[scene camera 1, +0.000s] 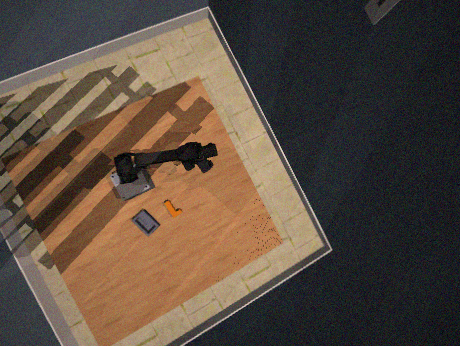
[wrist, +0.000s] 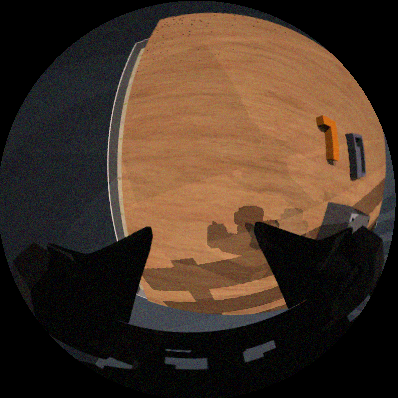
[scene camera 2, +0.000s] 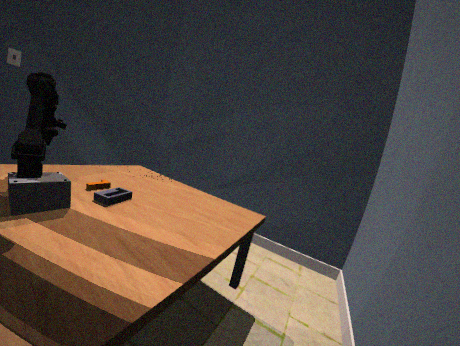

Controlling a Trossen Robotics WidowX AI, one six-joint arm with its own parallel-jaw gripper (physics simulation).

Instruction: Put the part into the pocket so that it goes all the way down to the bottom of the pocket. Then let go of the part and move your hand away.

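Frame: origin at the arm's base, x ahead, y left, z up, level; millimetres.
Seen in the pictures: gripper, fingertip midpoint: [wrist: 204, 230] [scene camera 2: 45, 142]; arm's base at its link origin: [scene camera 1: 130, 176] [scene camera 2: 28, 175].
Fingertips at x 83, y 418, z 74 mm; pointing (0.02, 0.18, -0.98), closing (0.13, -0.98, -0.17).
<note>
Offsets run from my fingertips to a thing's middle. Level surfaces: height alone.
An orange L-shaped part @[dx +191, dy -297, dz -163 mm] [scene camera 1: 171, 208] [scene camera 2: 97, 186] [wrist: 333, 144] lies on the table, outside the pocket and a little apart from the grey block. The dark grey block @[dx +206, dy -483, dz -160 mm] [scene camera 1: 136, 220] [scene camera 2: 107, 200] [wrist: 353, 162] stands beside it, with the recessed pocket facing up. The pocket's floor is hard to make out. My gripper [wrist: 204, 230] is open, with its dark fingers wide apart and nothing between them. It is high above the table, well away from the part and the block. In scene camera 2 the gripper [scene camera 2: 60, 128] shows small and dark.
The arm's grey base box [scene camera 1: 134, 189] [scene camera 2: 40, 195] [wrist: 336, 218] stands on the wooden table @[dz -178 mm] [scene camera 1: 210, 240] [scene camera 2: 200, 220] [wrist: 190, 110] near the block and the part. Dark shadows fall across part of the table top. The table's edge borders a tiled floor [scene camera 1: 240, 105] [scene camera 2: 295, 290].
</note>
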